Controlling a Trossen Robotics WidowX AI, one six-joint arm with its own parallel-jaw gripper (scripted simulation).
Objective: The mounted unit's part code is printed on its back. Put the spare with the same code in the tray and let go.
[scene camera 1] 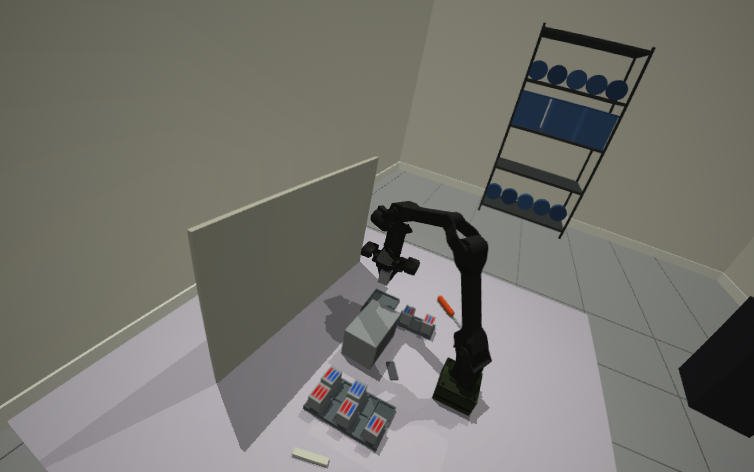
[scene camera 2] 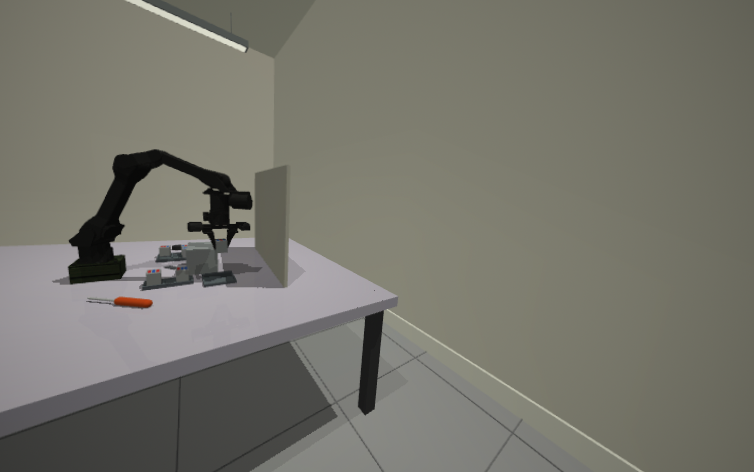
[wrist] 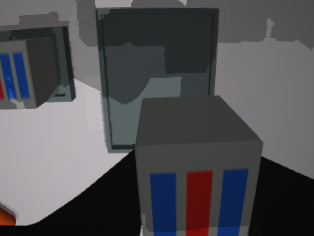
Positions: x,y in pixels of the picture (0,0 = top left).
gripper: scene camera 1; scene camera 2 221,248; wrist
same spot on gripper: (wrist: pixel 114 196) = (scene camera 1: pixel 392 272)
same spot on beige panel: (scene camera 2: pixel 272 187) = (scene camera 1: pixel 337 196)
